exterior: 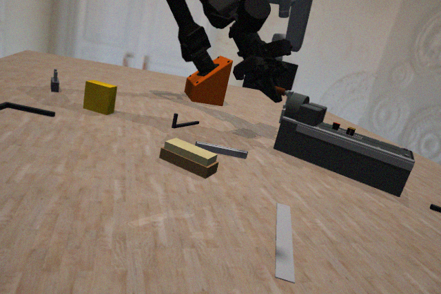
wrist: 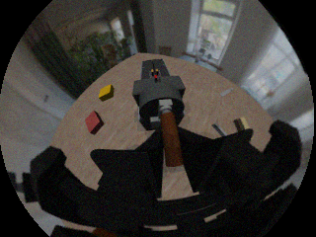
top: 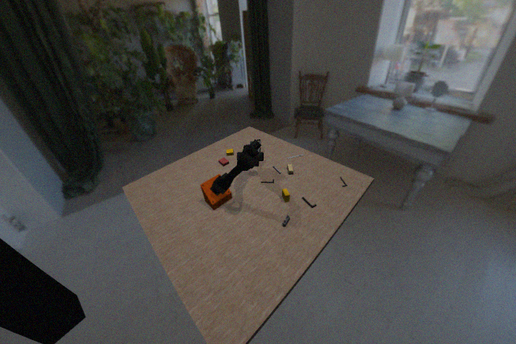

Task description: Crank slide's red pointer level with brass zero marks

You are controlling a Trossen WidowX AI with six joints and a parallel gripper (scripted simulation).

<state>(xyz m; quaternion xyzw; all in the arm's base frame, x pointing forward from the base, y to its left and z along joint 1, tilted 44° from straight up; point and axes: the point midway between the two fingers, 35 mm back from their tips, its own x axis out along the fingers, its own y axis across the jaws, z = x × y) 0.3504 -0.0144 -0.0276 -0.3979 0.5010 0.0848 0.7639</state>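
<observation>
Now: the brown crank handle 2 cm above my gripper tip, 1 cm to the right of it and 1 cm behind it. Also, from my gripper tip: red pointer (11 cm ahead, 8 cm to the left, 1 cm below); then red block (25 cm to the left, 8 cm below, 7 cm behind); then grey bar (17 cm to the right, 9 cm below, 8 cm ahead).
</observation>
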